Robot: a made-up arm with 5 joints.
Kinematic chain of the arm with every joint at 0, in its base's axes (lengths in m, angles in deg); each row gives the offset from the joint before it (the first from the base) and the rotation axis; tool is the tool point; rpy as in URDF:
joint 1: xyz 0.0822 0 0.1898 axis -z
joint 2: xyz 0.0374 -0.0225 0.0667 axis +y
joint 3: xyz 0.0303 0 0.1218 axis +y
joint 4: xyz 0.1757 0 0.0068 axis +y
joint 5: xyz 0.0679 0.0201 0 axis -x
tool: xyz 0 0 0 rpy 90 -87.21 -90
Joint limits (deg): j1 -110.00..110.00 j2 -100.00..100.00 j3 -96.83..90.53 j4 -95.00..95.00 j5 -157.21..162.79
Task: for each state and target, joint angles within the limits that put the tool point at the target. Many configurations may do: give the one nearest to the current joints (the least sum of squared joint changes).
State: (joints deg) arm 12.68 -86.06 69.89 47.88 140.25
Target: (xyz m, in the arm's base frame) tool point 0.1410 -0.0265 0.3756
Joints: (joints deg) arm 22.13 -100.00 45.11 88.15 140.25
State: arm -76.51 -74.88 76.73 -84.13 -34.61
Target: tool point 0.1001 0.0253 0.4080
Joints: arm -59.16 -99.82 73.30 -95.00 -34.61
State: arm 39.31 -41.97 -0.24 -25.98 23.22
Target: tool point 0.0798 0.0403 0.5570
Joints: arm 90.00 -72.50 0.23 -32.84 23.22
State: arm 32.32 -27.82 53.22 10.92 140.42
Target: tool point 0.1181 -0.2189 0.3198
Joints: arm 80.07 -38.81 49.45 10.81 140.42
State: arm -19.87 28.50 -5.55 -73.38 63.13
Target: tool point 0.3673 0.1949 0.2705
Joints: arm -34.76 40.66 -5.83 -66.97 63.13
